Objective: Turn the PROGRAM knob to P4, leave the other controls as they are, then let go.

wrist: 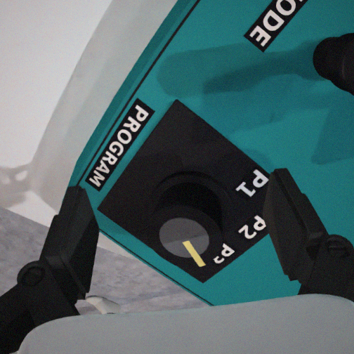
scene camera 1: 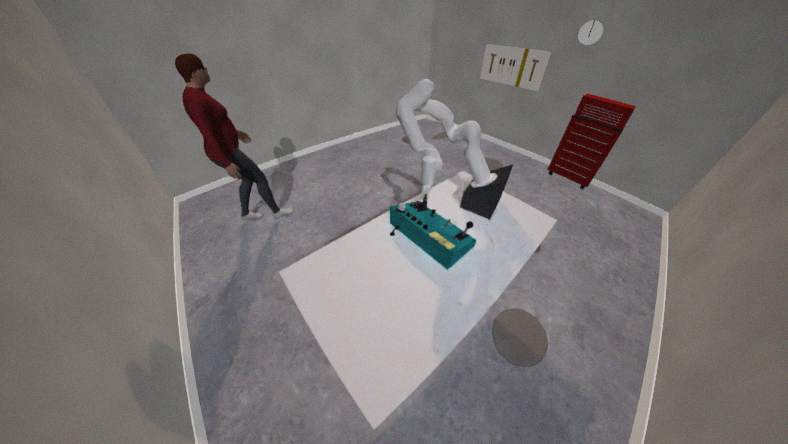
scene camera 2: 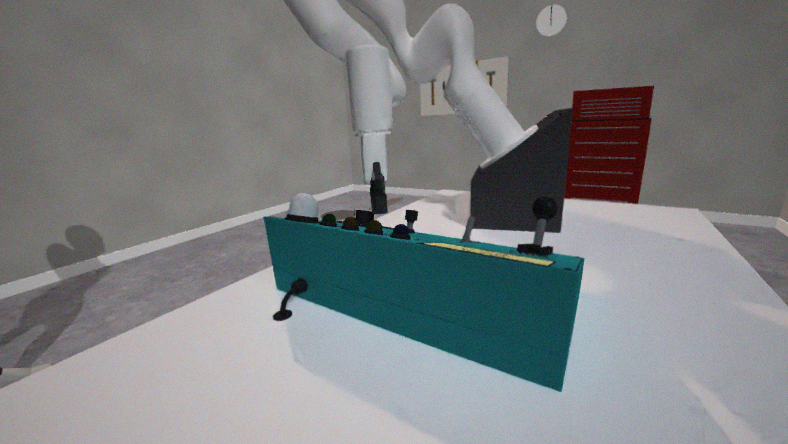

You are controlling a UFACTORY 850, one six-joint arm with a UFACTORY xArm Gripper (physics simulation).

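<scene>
The PROGRAM knob [wrist: 184, 237] [scene camera 2: 363, 216] is a black round knob with a grey top on a black square plate. Its yellow pointer is angled toward the partly covered P3 mark; P1 and P2 show, and P4 is hidden behind the knob. The knob is on the teal console [scene camera 1: 421, 236] [scene camera 2: 424, 297] [wrist: 215, 40]. My gripper [wrist: 179, 199] [scene camera 2: 379, 210] [scene camera 1: 422, 202] is open and points down just above the knob. In the wrist view its fingers stand on either side of the knob, apart from it. In scene camera 1 the knob and the fingers blend together.
The MODE knob [wrist: 337, 60] [scene camera 2: 411, 216] is near the PROGRAM plate. A white dome [scene camera 2: 303, 206], several coloured buttons and a black ball-topped lever [scene camera 2: 544, 209] stand on the console. A small crank [scene camera 2: 297, 286] is on its side. A person [scene camera 1: 212, 126] stands left of the table [scene camera 1: 352, 308].
</scene>
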